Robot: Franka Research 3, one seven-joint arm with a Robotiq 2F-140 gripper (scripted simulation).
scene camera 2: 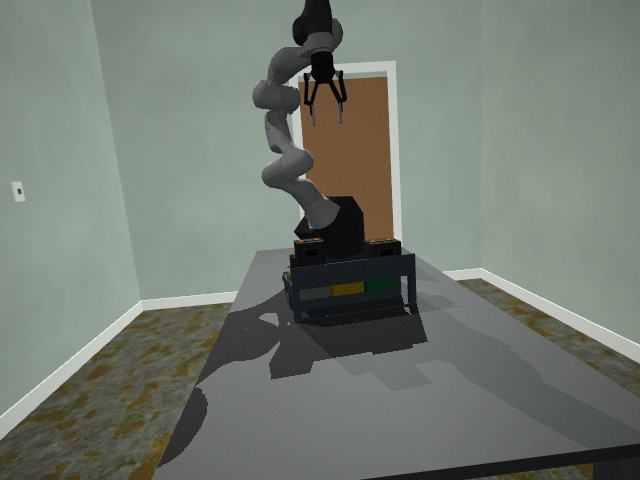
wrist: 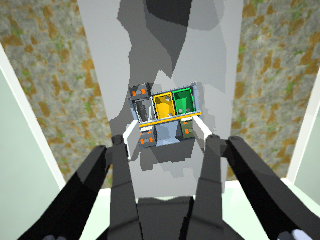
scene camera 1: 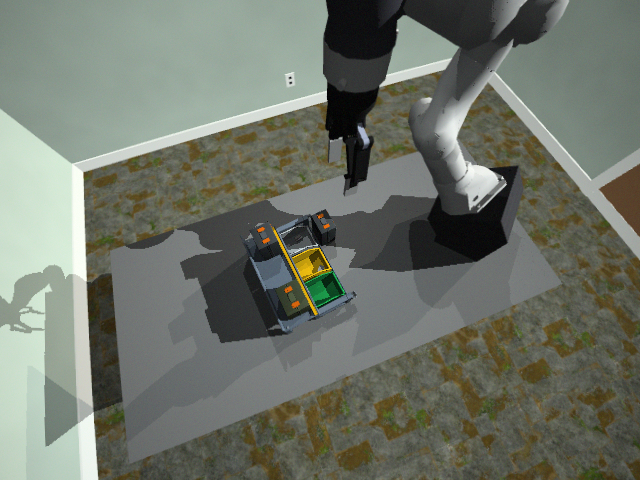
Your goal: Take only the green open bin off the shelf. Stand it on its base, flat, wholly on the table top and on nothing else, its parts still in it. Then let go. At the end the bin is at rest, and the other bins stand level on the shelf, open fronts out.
The pictures show: my gripper, a green open bin and a yellow bin.
My gripper shows as well in scene camera 2 and in the wrist view.
